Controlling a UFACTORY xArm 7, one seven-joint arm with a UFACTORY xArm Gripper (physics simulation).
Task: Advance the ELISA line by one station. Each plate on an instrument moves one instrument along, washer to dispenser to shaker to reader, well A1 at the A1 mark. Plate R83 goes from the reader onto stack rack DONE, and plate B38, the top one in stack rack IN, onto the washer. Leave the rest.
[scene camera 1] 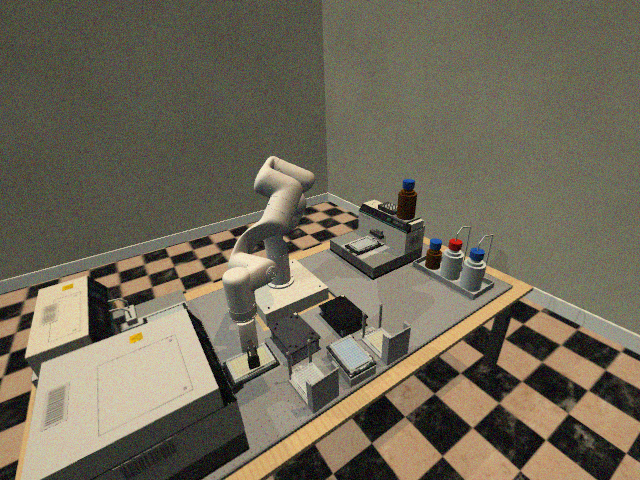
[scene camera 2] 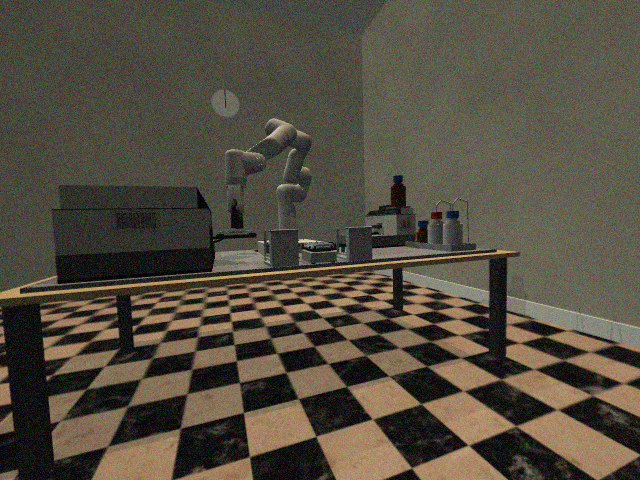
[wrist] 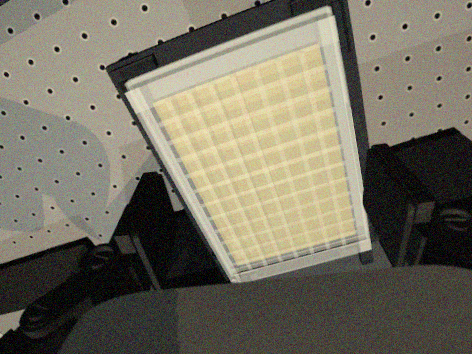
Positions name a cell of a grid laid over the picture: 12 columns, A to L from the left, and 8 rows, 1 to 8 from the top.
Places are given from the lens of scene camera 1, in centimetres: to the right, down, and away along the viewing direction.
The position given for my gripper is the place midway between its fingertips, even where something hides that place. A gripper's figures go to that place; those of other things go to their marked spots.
my gripper (scene camera 1: E6): -20, 35, 95
bluish plate (scene camera 1: G6): 9, 36, 104
pale yellow well plate (scene camera 1: E7): -24, 37, 93
